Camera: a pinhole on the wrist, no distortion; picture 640 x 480 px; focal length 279.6 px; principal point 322.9 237.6 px. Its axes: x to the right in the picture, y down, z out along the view. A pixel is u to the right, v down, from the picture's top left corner.
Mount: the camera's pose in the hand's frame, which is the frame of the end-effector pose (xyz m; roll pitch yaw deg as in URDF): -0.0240 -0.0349 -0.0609 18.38 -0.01 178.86
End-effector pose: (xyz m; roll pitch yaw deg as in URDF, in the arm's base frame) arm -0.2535 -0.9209 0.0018 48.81 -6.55 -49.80
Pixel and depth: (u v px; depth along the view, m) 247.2 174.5 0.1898
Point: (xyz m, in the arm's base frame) -0.2716 -0.9568 0.1226
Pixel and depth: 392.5 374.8 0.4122
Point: -0.6235 -1.0393 0.1742
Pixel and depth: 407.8 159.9 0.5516
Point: -0.5015 -0.8168 0.4669
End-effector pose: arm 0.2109 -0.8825 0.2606 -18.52 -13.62 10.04
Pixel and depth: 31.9 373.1 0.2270
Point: 0.3680 -0.8634 0.5071
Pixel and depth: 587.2 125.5 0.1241
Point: 0.0611 -0.8440 0.2491
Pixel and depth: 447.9 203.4 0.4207
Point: -0.0909 -0.6873 0.4620
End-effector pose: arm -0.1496 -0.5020 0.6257 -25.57 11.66 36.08
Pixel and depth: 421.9 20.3 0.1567
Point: -0.2941 -0.4345 0.6293
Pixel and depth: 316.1 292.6 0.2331
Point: -0.1792 -0.4359 0.7858
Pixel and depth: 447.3 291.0 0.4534
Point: -0.3876 -0.4302 1.0089
